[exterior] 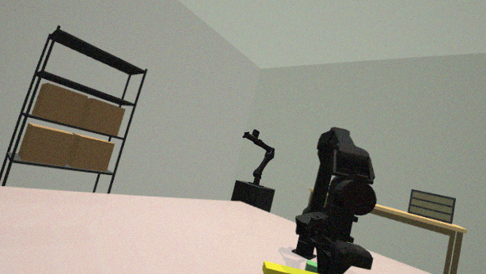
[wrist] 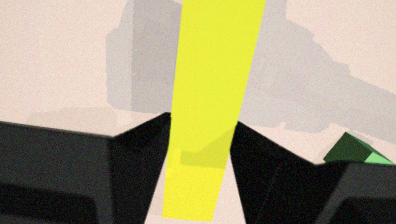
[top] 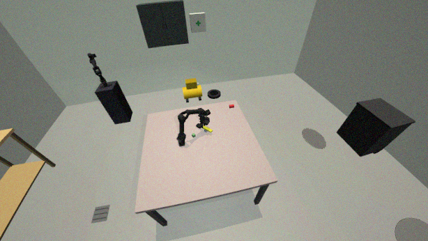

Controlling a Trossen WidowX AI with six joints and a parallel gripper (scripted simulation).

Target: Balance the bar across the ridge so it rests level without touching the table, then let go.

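The long yellow bar lies 20 mm ahead of my gripper tip and 20 mm to the right of it. From my gripper tip the other things lie so: green ridge block (130 mm behind, 70 mm to the right, 30 mm below); then red block (460 mm ahead, 340 mm to the left, 30 mm below).
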